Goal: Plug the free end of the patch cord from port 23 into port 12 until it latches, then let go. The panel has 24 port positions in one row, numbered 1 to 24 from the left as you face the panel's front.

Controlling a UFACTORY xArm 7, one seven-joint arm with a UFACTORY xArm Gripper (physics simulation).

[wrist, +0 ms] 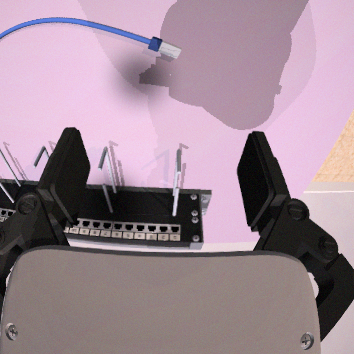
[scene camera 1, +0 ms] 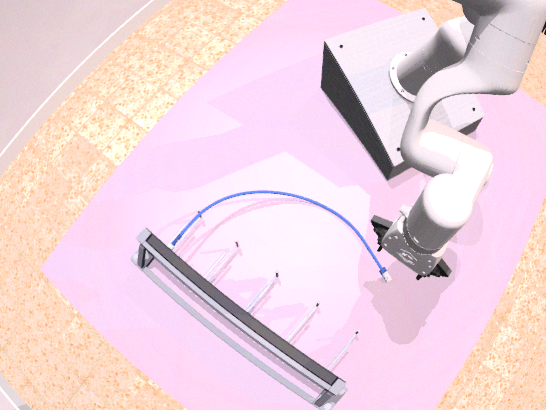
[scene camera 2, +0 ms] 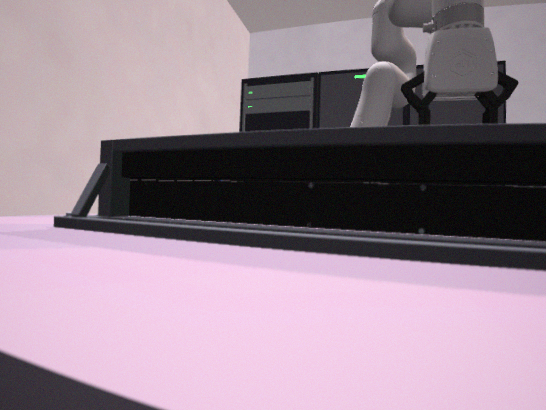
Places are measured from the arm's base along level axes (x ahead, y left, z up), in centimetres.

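Where they show: gripper, fingertip midpoint: (wrist: 162,147) (scene camera 1: 401,259); arm's base at its link origin: (scene camera 1: 413,77).
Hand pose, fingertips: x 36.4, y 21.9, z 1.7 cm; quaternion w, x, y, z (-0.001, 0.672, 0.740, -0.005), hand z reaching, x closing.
Things, the pixels of their centre, and the offset from my fingertips.
- plugged end at the middle of its body: (scene camera 1: 176,240) dy -34.8, dx +23.5, dz -7.2 cm
- long dark panel at the middle of its body: (scene camera 2: 312,189) (wrist: 53,199) (scene camera 1: 247,305) dy -16.6, dx +23.0, dz -10.1 cm
The blue patch cord (scene camera 1: 262,191) (wrist: 55,20) arcs from the panel's upper-left end in scene camera 1. Its free plug (scene camera 1: 385,276) (wrist: 170,49), clear with a blue collar, points away from the cord's arc and lies outside the fingers. The plugged end (scene camera 1: 176,240) sits at the panel. The long dark panel (scene camera 1: 240,315) (scene camera 2: 300,140) (wrist: 140,202) shows part of its port row in the wrist view; its labels are too small to read, and I cannot tell which port is 12. My gripper (scene camera 1: 399,263) (scene camera 2: 457,117) (wrist: 162,147) is open and empty, above and beside the free plug.
Several thin metal cable bars (scene camera 1: 345,350) (wrist: 178,167) stick out from the panel's port side. The robot's base block (scene camera 1: 355,70) stands at the top of scene camera 1. Dark equipment cabinets (scene camera 2: 280,89) stand behind the arm.
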